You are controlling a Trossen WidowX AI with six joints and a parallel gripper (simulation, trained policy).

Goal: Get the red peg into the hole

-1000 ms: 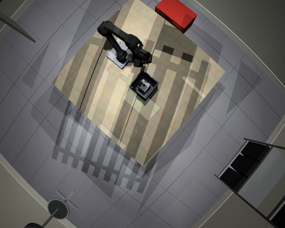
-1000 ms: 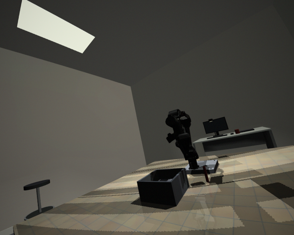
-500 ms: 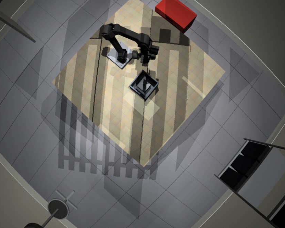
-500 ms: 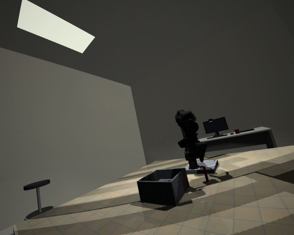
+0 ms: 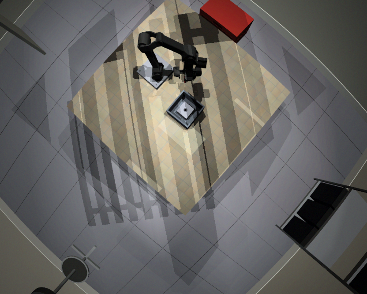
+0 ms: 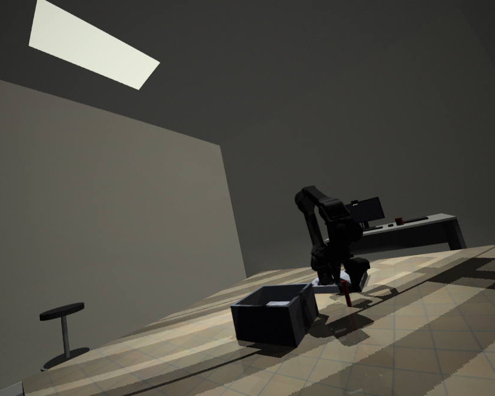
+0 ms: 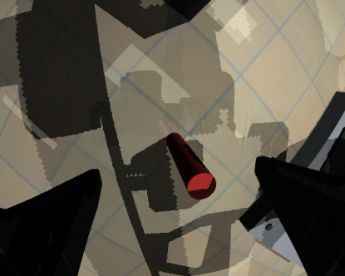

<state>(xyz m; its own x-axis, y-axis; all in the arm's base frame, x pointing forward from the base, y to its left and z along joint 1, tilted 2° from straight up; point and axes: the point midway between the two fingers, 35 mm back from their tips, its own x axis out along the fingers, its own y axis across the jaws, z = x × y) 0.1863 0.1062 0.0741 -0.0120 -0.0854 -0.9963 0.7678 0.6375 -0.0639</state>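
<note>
The red peg lies 1 cm behind my gripper tip and 2 cm below it. From my gripper tip the other things lie so: grey plate (13 cm ahead, 19 cm to the right, 2 cm below); dark box (13 cm ahead, 19 cm to the right, 4 cm below).
</note>
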